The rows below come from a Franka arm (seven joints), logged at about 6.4 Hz.
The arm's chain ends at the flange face. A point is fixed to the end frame.
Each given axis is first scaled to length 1.
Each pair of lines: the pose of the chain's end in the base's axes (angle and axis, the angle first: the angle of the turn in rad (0 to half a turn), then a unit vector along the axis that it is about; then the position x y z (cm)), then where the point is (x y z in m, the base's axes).
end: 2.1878, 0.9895, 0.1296, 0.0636, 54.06, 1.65, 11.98
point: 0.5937 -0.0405 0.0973
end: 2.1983, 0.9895, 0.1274, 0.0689, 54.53, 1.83, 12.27
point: 0.5987 -0.0383 0.1000
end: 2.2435, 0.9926, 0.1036, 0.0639, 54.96, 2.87, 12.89
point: 0.6009 -0.0288 0.1037
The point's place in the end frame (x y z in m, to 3 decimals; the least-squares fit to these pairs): 0.037 0.021 0.069
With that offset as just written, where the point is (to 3 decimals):
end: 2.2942, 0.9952, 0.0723, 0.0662, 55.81, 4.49, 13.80
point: 0.607 -0.013 0.111
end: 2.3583, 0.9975, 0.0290, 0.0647, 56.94, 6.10, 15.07
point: 0.615 0.001 0.120
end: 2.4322, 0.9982, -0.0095, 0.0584, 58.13, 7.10, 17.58
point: 0.624 0.011 0.142
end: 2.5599, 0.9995, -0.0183, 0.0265, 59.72, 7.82, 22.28
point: 0.636 0.022 0.179
